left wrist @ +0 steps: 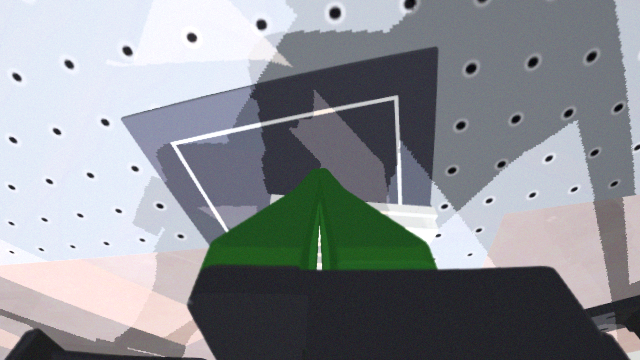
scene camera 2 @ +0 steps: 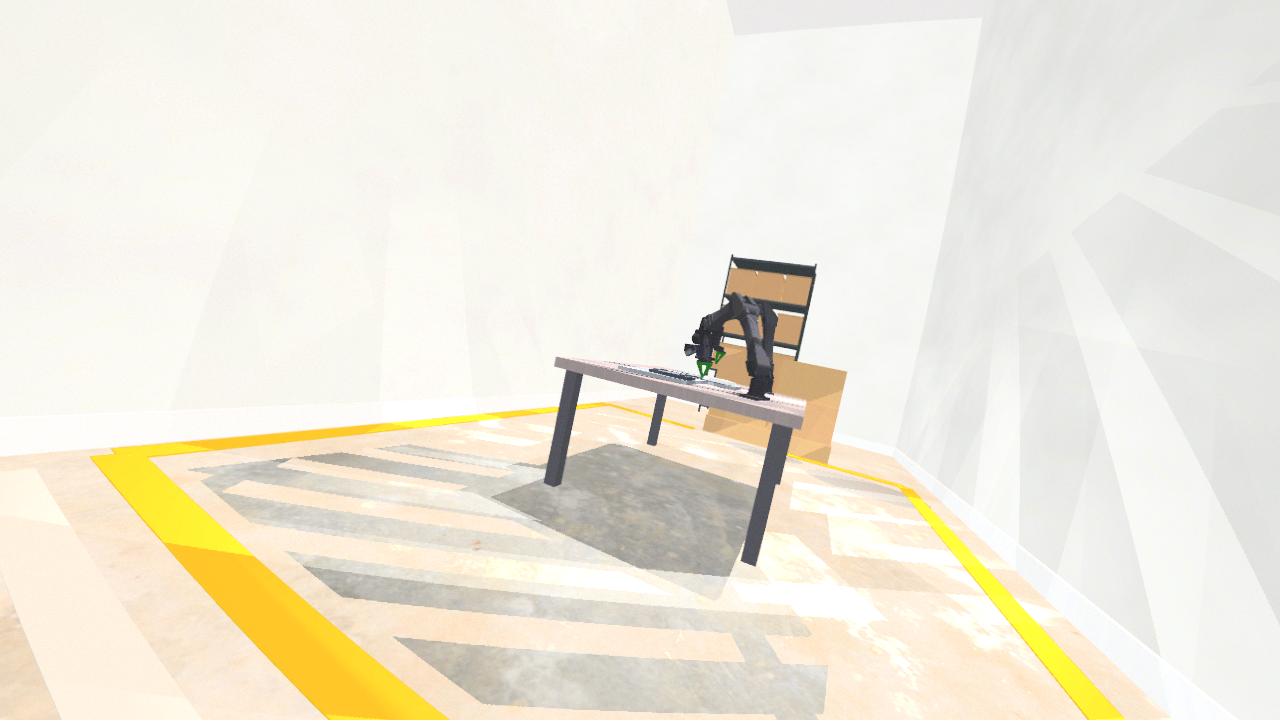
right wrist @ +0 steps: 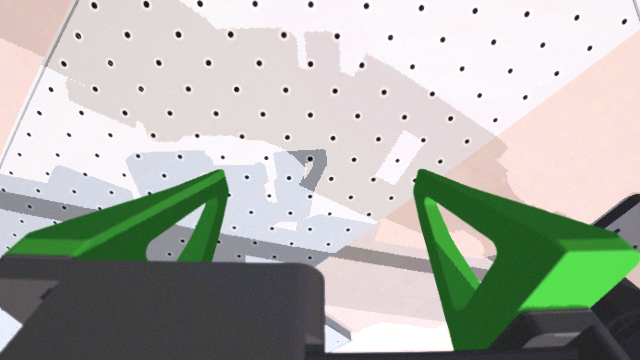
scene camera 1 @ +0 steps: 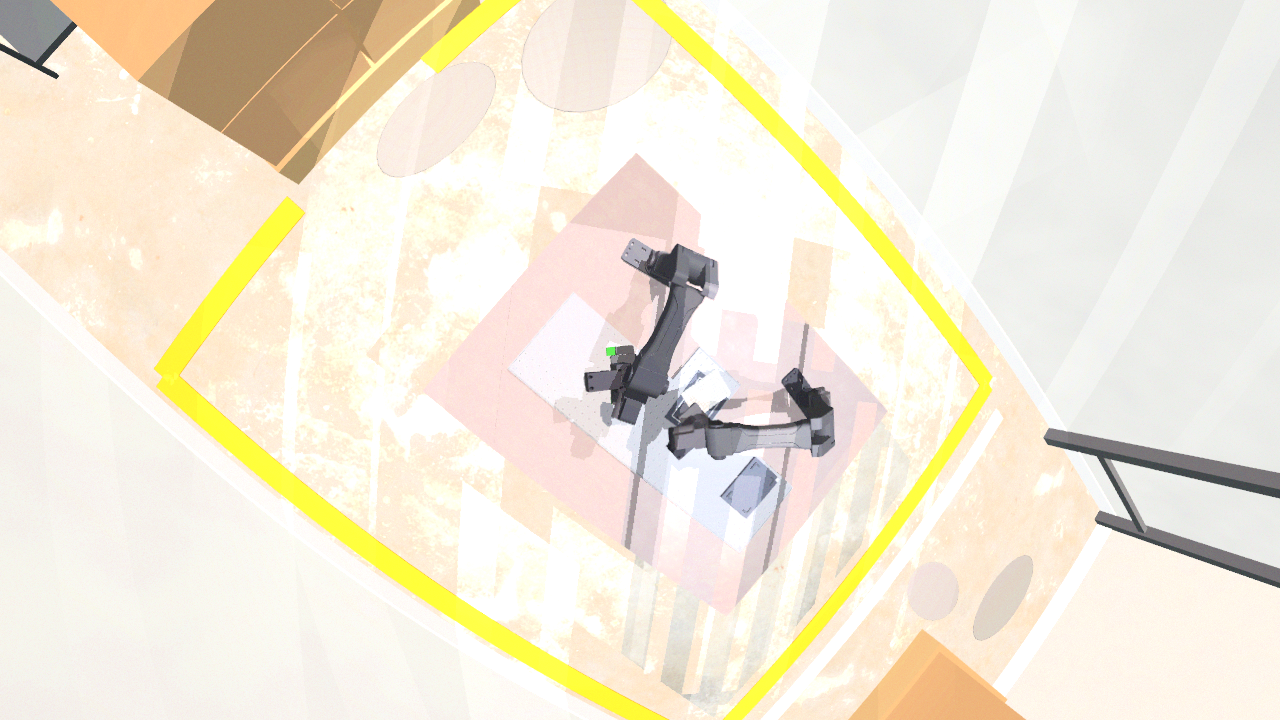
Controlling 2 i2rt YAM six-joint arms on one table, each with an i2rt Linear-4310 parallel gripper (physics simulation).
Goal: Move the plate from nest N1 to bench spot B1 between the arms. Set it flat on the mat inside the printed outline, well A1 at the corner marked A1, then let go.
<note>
My left gripper (left wrist: 319,180) is shut, holding nothing. Also in view: a white well plate (scene camera 1: 711,389). My right gripper (right wrist: 320,180) is open and holds nothing.
The white well plate is seen too in the left wrist view (left wrist: 420,220). The right wrist view does not show the white well plate, which is hidden by my right gripper.
</note>
